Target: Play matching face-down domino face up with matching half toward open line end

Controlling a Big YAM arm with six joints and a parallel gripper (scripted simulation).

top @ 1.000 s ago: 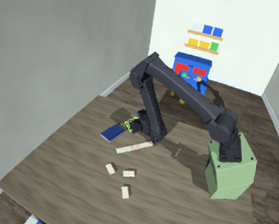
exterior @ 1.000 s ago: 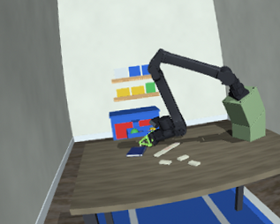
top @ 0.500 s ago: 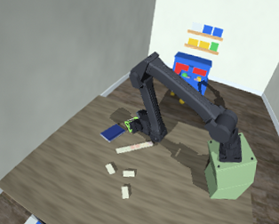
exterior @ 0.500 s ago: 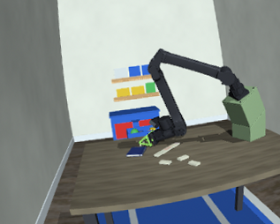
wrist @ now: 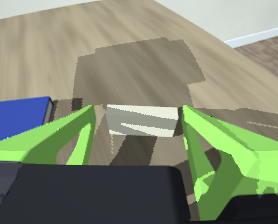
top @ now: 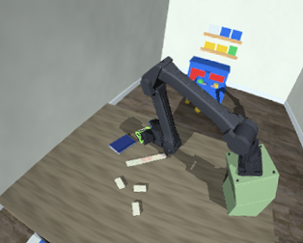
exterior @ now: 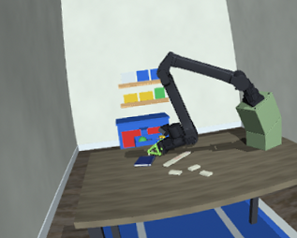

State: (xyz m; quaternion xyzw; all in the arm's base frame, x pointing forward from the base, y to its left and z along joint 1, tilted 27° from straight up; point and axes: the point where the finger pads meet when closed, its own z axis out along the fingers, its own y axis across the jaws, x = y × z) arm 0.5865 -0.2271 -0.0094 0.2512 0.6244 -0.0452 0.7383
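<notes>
My hand is 1 cm above the domino.
</notes>
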